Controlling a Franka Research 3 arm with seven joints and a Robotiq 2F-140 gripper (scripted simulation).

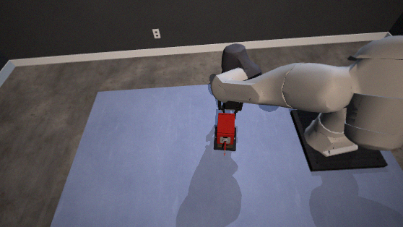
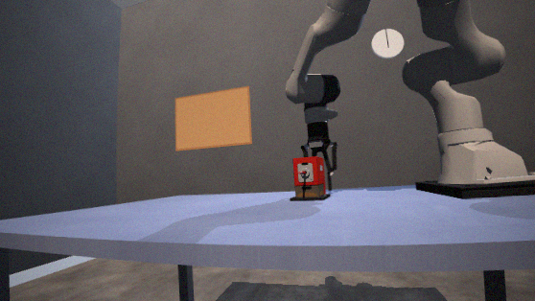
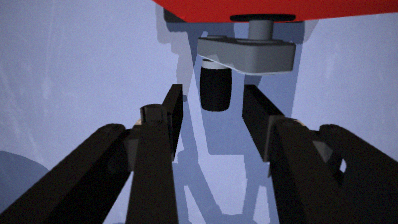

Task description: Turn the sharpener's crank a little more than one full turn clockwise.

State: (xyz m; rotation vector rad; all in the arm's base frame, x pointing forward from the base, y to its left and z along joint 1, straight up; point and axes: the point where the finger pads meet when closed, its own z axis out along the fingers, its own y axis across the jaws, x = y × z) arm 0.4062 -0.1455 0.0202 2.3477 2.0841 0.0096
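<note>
Right now the crank is 2 cm to the left of my hand and 1 cm ahead of it.
</note>
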